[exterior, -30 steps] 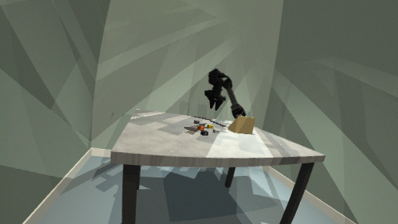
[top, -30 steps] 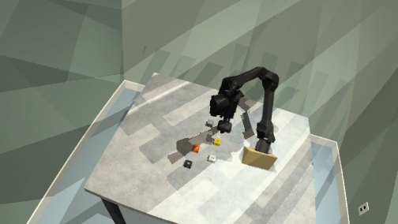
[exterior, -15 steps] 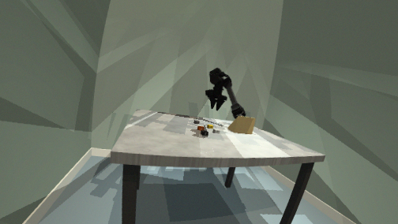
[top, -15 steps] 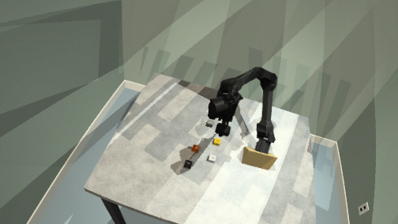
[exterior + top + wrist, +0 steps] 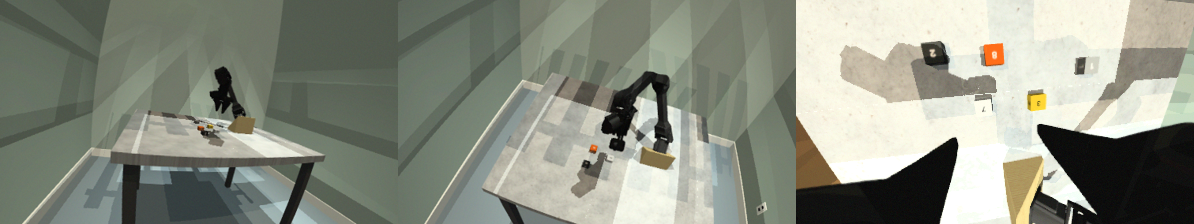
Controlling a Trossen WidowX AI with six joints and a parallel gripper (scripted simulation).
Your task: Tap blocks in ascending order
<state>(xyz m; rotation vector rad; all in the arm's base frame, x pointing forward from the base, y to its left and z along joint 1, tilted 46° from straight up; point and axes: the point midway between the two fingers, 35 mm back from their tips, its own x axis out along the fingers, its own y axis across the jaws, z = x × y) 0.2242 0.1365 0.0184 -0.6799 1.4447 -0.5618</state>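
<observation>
My gripper tip is 21 cm to the left of the grey block, 12 cm above it and 7 cm short of it. From my gripper tip the other things lie so: white block: 12 cm below, 1 cm to the left; yellow block: 12 cm below, 10 cm to the right; orange block: 11 cm below, 9 cm ahead, 1 cm to the right.
</observation>
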